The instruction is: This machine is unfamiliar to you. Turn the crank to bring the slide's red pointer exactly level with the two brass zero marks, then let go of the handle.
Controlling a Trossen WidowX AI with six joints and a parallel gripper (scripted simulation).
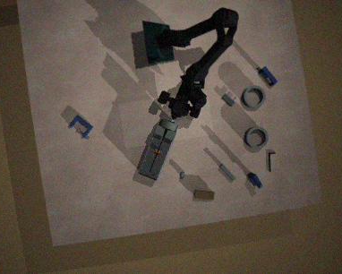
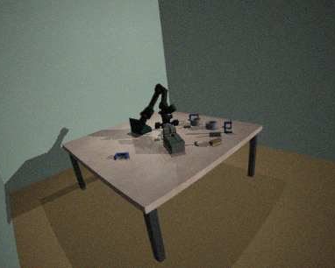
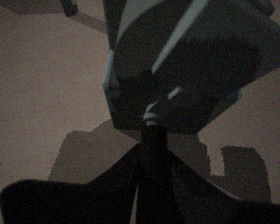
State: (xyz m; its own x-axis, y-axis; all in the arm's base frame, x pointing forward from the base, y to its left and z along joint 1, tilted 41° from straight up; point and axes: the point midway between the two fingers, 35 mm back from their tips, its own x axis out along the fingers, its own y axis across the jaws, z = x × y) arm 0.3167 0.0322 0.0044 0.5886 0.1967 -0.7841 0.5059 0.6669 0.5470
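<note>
Right now my gripper tip is 140 mm short of the red pointer, 90 mm to the left of it and 50 mm below it. Round my gripper tip: small grey cube: 260 mm ahead, 10 mm to the left, 30 mm below; grey bar: 280 mm ahead, 220 mm to the left, 20 mm below; dark handle: 20 mm behind, 10 mm to the left, 20 mm above.
</note>
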